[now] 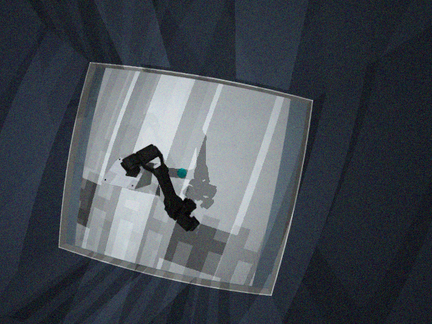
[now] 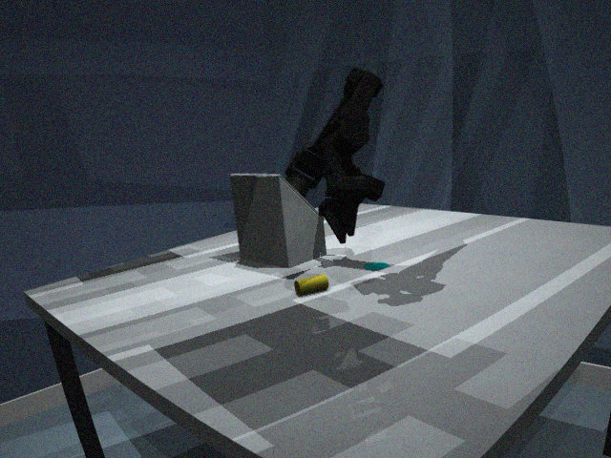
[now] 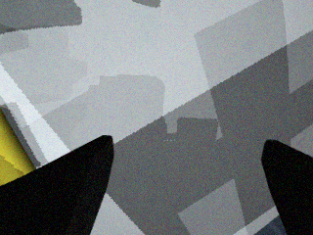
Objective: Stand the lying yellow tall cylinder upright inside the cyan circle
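The yellow tall cylinder is 120 mm behind my gripper tip, 10 mm to the left of it and 110 mm below it. Round my gripper tip: cyan circle 100 mm behind, 220 mm to the left, 130 mm below.
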